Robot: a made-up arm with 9 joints.
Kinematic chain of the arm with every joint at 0, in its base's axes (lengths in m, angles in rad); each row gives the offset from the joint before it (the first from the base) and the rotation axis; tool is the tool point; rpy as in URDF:
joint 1: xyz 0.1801 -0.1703 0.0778 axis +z
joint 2: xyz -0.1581 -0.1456 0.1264 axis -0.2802 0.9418 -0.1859
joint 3: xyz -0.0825 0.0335 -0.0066 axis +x
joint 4: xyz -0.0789 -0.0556 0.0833 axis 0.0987 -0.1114 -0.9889
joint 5: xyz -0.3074 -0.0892 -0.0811 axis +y
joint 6: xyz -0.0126 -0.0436 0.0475 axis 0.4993 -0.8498 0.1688
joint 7: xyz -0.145 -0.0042 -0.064 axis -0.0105 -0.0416 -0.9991
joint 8: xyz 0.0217 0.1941 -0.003 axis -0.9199 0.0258 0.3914
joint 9: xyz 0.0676 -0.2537 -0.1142 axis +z
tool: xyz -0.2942 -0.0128 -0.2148 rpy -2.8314 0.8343 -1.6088
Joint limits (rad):
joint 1: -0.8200..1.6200
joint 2: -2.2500..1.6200
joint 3: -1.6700..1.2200
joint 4: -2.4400..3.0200
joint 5: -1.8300..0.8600
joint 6: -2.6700..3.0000
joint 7: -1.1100..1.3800
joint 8: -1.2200..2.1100
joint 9: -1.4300..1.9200
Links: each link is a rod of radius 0.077 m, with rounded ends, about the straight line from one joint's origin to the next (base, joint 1, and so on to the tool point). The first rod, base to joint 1, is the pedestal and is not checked.
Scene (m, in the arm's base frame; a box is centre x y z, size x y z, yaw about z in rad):
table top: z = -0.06
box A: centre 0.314 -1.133 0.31 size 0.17 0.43 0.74 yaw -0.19
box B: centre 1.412 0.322 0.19 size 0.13 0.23 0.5 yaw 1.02
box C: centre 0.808 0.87 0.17 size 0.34 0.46 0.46 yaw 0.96
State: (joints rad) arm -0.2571 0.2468 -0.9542 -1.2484 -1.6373 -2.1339 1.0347 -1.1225 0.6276
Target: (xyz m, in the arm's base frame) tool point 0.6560 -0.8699 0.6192
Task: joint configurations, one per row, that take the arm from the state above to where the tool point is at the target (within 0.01 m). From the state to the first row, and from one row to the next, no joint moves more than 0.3 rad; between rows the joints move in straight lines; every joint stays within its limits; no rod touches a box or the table.
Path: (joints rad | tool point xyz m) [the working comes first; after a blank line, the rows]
Joints at the target: 0.4605 0.4689 -1.1020 -1.6725 -1.4102 -2.2306 1.3637 -1.2200 0.7705
Straight joint move there: touches box A.

1: 0.0119 0.2528 -0.9250 -1.2470 -1.4937 -2.2545 1.1044 -1.1117 0.7650 | -0.1859 -1.1272 0.5737
2: 0.2810 0.2589 -0.8958 -1.2456 -1.3500 -2.3752 1.1741 -1.1010 0.9023 | 0.0718 -1.1904 0.7639
3: 0.5500 0.2649 -0.8666 -1.2442 -1.2064 -2.4958 1.2438 -1.0902 1.0397 | 0.3140 -1.1330 0.9482
4: 0.5052 0.3669 -0.9843 -1.4584 -1.3083 -2.3632 1.3037 -1.1551 0.9051 | 0.5413 -0.9843 0.8350
5: 0.4605 0.4689 -1.1020 -1.6725 -1.4102 -2.2306 1.3637 -1.2200 0.7705 | 0.6560 -0.8699 0.6191

